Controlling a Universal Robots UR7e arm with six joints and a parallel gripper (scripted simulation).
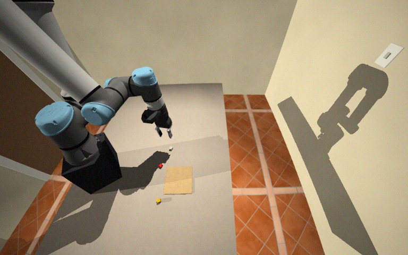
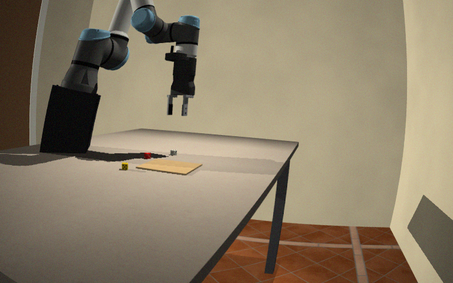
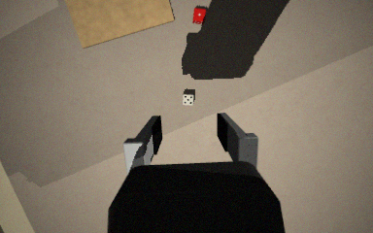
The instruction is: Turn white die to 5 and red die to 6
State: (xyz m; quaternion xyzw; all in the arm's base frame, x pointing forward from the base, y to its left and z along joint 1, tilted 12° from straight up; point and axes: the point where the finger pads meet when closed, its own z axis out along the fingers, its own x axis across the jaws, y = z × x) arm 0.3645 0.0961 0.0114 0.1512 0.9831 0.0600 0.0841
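The white die lies 130 mm below my hand and 10 mm to the right of it. The rest, counted from my hand: yellow die 290 mm to the right, 130 mm below, 50 mm behind; red die 130 mm below, 110 mm to the right, 60 mm behind; tan mat 190 mm to the right, 140 mm below, 40 mm ahead.
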